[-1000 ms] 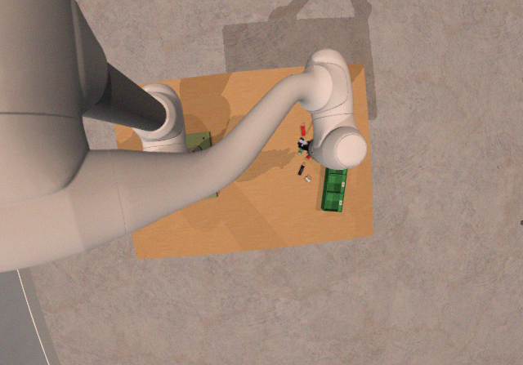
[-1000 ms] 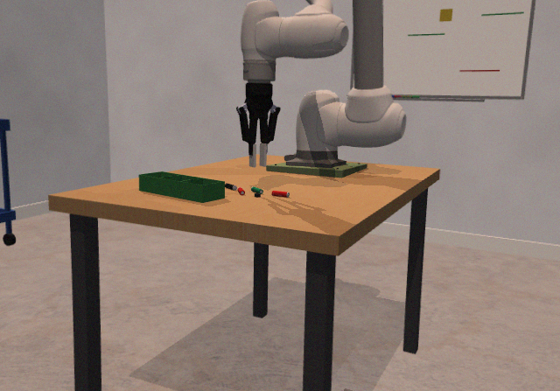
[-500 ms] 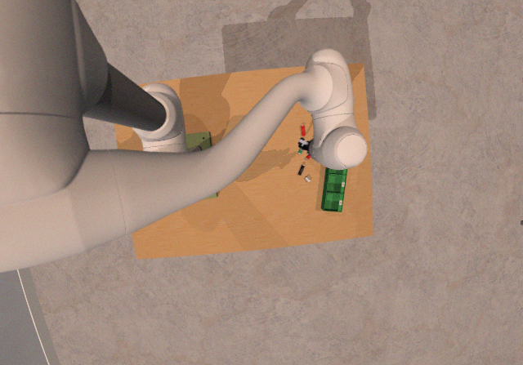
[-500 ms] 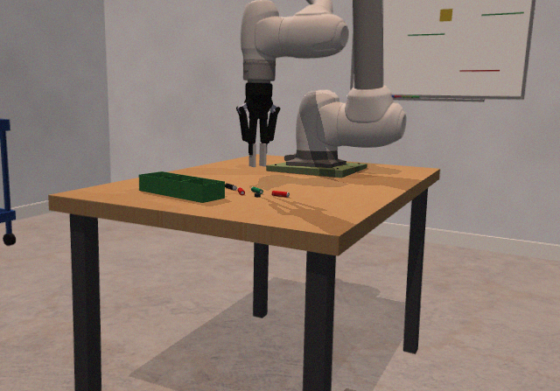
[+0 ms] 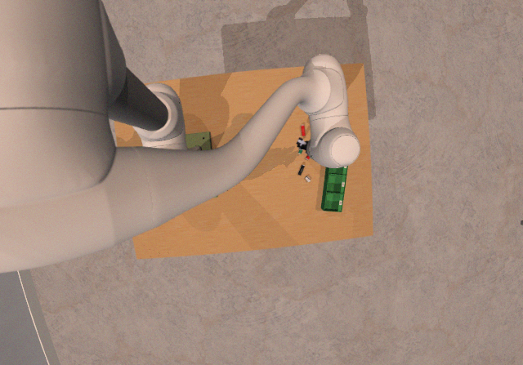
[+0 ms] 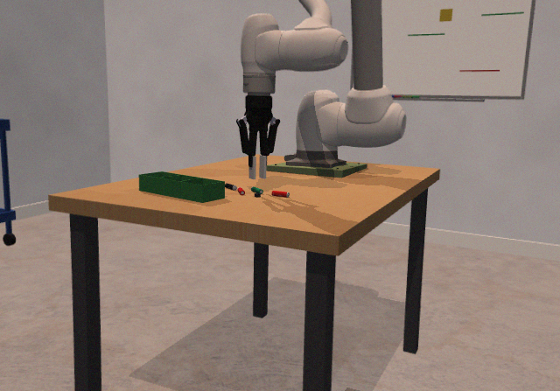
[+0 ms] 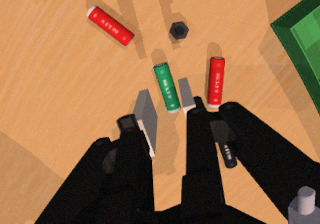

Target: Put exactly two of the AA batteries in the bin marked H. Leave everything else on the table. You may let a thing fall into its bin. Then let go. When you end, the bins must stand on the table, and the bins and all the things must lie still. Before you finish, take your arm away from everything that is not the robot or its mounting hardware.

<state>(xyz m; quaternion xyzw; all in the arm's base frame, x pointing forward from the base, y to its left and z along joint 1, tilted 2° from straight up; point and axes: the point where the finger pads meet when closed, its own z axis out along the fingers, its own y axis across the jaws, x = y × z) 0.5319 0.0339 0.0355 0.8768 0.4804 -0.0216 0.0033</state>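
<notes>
The green AA battery is 70 mm below my hand. The rest, counted from my hand: small white block 140 mm to the right, 70 mm below, 10 mm ahead; small black round piece 70 mm below, 50 mm ahead, 30 mm to the left; black AA battery 90 mm to the right, 70 mm below, 10 mm behind.
</notes>
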